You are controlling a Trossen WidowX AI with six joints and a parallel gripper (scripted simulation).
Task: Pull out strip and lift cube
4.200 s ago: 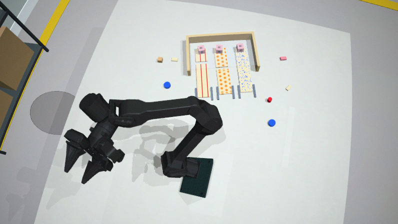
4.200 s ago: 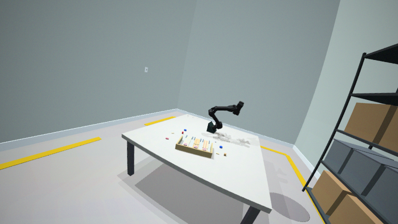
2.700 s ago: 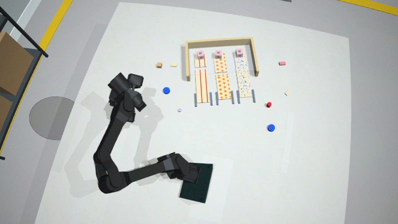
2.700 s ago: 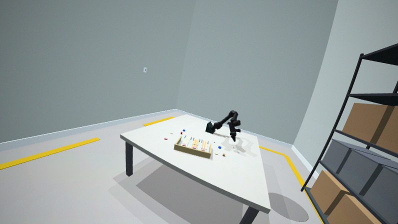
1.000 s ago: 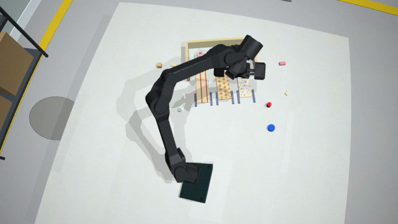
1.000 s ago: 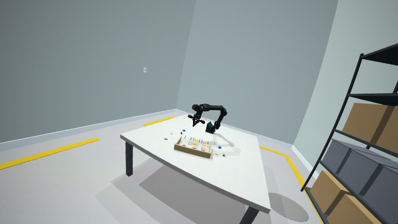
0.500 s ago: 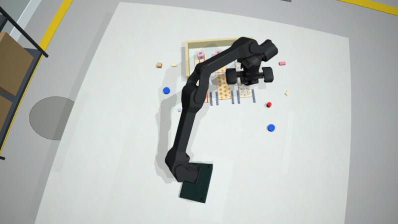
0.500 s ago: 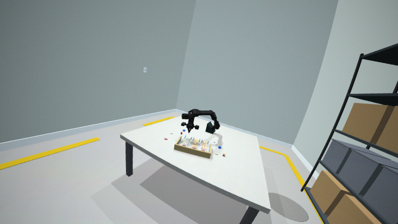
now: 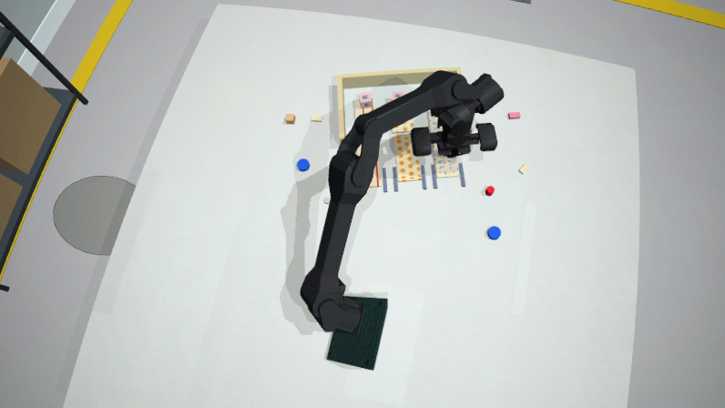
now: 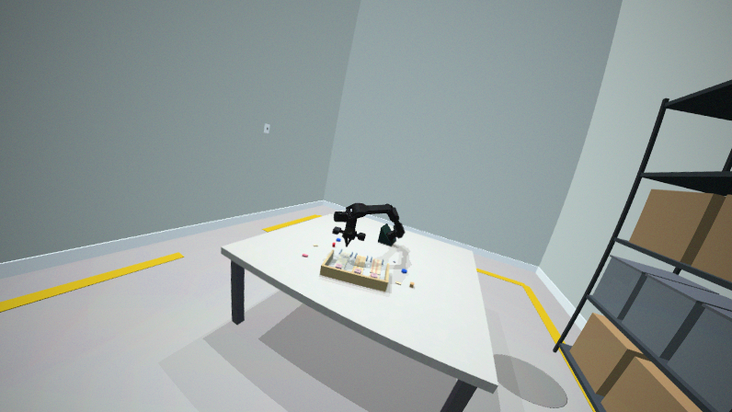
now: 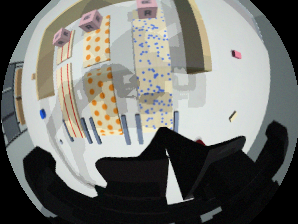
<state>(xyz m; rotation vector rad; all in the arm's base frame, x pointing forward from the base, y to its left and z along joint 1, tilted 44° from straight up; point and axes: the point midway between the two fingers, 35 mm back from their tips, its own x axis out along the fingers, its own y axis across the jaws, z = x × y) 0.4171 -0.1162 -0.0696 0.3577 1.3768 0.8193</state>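
Right now the red peg is 11 cm to the right of my gripper tip, 5 cm behind it and 4 cm below it. Also, from my gripper tip: tan block: 42 cm to the left, 5 cm below, 4 cm ahead; pink block: 18 cm ahead, 15 cm to the right, 5 cm below.
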